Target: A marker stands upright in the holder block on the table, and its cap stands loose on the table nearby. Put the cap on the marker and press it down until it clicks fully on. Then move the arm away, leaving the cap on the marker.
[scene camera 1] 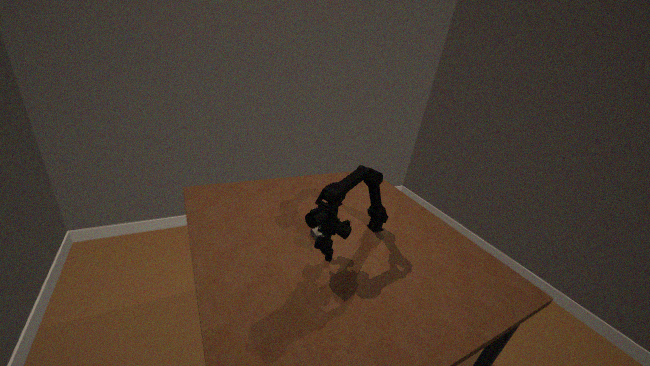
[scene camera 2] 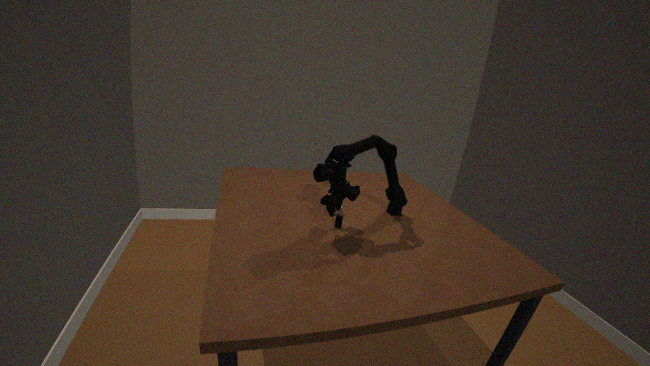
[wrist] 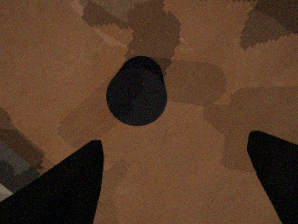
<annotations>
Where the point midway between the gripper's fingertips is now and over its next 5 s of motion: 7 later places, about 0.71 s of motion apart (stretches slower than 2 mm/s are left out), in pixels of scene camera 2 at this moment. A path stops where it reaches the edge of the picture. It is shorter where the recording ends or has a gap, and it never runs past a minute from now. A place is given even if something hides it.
My gripper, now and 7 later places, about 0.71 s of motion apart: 334, 213; 339, 220; 338, 220; 335, 200; 336, 186; 338, 190; 337, 196; 337, 201
</annotations>
